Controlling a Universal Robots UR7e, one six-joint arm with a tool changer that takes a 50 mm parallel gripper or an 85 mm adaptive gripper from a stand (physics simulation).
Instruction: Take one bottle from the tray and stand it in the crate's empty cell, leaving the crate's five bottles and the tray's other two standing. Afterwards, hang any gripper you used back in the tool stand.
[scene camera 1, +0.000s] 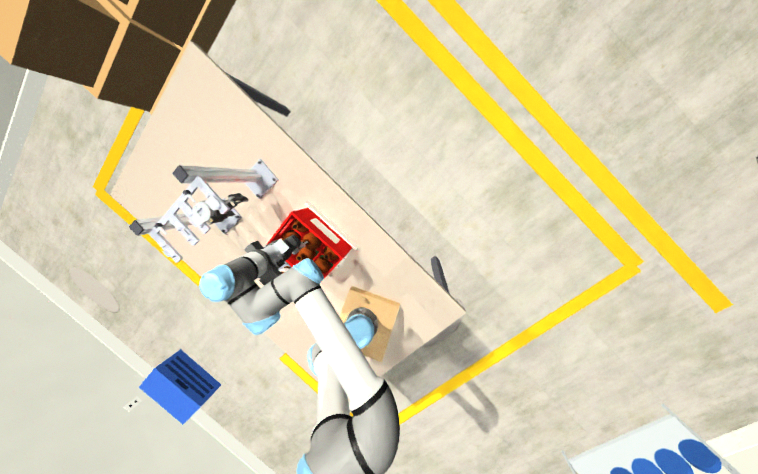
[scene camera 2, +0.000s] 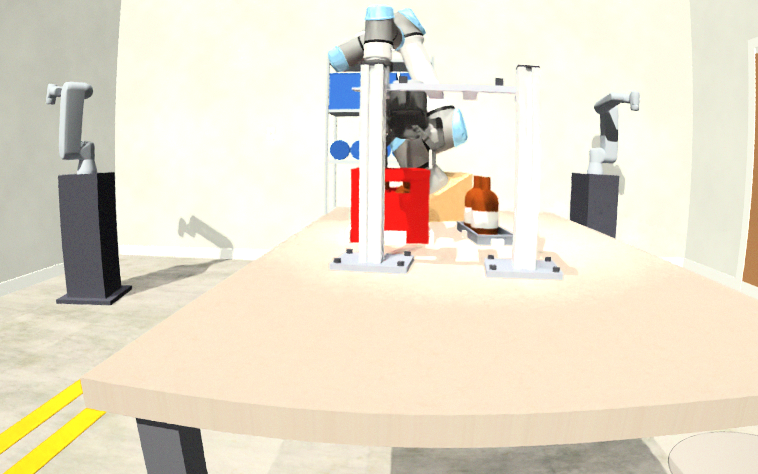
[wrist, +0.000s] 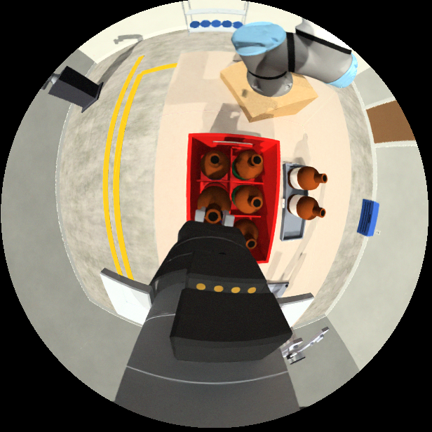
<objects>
adaptive gripper: scene camera 1 204, 211; scene camera 2 408, 118
</objects>
